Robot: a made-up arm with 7 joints. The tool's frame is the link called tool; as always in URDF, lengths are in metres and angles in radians.
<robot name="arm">
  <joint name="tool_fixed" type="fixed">
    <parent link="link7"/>
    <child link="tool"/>
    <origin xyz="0.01 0.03 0"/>
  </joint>
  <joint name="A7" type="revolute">
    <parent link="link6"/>
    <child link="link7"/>
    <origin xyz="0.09 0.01 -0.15"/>
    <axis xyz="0 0.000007 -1"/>
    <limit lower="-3.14" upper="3.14" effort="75" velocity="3.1"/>
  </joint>
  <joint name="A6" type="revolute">
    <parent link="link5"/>
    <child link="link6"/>
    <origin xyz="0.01 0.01 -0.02"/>
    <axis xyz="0 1 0.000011"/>
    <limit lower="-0.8" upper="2.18" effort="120" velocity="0.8"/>
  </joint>
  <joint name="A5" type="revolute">
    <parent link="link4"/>
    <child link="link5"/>
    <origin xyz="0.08 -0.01 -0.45"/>
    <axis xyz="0 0.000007 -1"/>
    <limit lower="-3.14" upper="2.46" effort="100" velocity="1.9"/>
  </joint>
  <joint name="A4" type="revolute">
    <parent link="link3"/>
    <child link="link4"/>
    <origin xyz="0.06 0 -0.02"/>
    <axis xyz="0 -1 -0.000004"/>
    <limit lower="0.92" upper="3.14" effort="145" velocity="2.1"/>
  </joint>
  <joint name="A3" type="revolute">
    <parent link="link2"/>
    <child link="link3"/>
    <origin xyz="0 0.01 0.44"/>
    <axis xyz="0 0 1"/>
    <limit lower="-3.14" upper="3.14" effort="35" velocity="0.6"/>
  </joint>
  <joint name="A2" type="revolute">
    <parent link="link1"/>
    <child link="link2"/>
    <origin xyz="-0.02 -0.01 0"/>
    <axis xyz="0 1 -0.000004"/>
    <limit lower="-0.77" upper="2.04" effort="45" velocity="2.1"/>
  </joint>
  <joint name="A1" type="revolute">
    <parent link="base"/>
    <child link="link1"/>
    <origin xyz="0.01 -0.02 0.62"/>
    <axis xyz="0 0 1"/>
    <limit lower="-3.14" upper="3.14" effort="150" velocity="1.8"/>
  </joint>
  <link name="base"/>
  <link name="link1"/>
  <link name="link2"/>
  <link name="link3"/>
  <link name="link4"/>
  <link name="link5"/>
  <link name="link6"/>
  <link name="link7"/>
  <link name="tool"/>
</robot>
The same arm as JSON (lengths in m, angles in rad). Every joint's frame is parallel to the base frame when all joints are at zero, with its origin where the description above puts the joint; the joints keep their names.
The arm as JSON. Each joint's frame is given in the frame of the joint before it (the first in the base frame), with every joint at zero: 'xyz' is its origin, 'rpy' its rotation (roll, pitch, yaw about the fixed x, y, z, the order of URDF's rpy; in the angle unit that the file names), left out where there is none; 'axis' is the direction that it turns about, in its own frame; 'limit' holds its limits. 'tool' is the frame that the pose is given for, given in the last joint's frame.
{"units": {"length": "m", "angle": "rad"}, "joints": [{"name": "A1", "type": "revolute", "origin": {"xyz": [0.01, -0.02, 0.62]}, "axis": [0.0, 0.0, 1.0], "limit": {"lower": -3.14, "upper": 3.14}}, {"name": "A2", "type": "revolute", "origin": {"xyz": [-0.02, -0.01, 0.0]}, "axis": [0.0, 1.0, 0.0], "limit": {"lower": -0.77, "upper": 2.04}}, {"name": "A3", "type": "revolute", "origin": {"xyz": [0.0, 0.01, 0.44]}, "axis": [0.0, 0.0, 1.0], "limit": {"lower": -3.14, "upper": 3.14}}, {"name": "A4", "type": "revolute", "origin": {"xyz": [0.06, 0.0, -0.02]}, "axis": [0.0, -1.0, 0.0], "limit": {"lower": 0.92, "upper": 3.14}}, {"name": "A5", "type": "revolute", "origin": {"xyz": [0.08, -0.01, -0.45]}, "axis": [0.0, 0.0, -1.0], "limit": {"lower": -3.14, "upper": 2.46}}, {"name": "A6", "type": "revolute", "origin": {"xyz": [0.01, 0.01, -0.02]}, "axis": [0.0, 1.0, 0.0], "limit": {"lower": -0.8, "upper": 2.18}}, {"name": "A7", "type": "revolute", "origin": {"xyz": [0.09, 0.01, -0.15]}, "axis": [0.0, 0.0, -1.0], "limit": {"lower": -3.14, "upper": 3.14}}], "tool": {"origin": {"xyz": [0.01, 0.03, 0.0]}}}
